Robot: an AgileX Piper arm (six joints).
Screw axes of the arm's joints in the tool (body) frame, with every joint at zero. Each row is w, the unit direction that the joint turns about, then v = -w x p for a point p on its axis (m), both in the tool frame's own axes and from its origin. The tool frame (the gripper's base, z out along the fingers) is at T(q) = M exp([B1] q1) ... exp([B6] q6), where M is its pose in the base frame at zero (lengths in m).
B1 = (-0.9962, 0, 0.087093, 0, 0.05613, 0)
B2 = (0, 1, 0, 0.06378, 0, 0.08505)
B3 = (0, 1, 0, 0.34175, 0, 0.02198)
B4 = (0, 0, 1, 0, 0, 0)
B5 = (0, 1, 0, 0.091, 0, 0)
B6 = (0, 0, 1, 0, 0, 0)
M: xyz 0.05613 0 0.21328 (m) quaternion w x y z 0.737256 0 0.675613 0
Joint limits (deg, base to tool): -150..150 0..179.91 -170..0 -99.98..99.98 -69.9..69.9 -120..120
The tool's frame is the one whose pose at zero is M.
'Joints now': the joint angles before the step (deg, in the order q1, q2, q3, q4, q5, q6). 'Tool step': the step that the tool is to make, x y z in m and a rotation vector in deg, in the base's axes. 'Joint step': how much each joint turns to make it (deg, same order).
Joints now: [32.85, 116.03, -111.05, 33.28, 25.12, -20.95]
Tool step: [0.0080, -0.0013, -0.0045, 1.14, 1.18, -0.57]
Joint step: [-0.76, 1.47, -1.37, 1.59, 0.35, 0.01]
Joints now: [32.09, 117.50, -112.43, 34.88, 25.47, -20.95]
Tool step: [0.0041, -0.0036, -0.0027, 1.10, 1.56, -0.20]
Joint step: [-0.82, 0.46, -0.22, 2.16, 0.78, -0.46]
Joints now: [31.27, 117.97, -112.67, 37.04, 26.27, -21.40]
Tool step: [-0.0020, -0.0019, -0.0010, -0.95, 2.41, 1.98]
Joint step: [-0.50, -0.01, -0.52, 0.61, 3.96, -0.20]
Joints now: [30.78, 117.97, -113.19, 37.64, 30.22, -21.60]
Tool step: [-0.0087, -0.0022, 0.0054, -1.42, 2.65, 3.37]
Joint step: [-0.29, -1.02, -0.45, 0.40, 5.77, -0.26]
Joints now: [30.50, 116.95, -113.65, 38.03, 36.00, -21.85]
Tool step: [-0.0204, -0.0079, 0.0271, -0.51, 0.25, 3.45]
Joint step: [-0.10, -3.94, -0.04, -0.01, 5.70, -0.10]
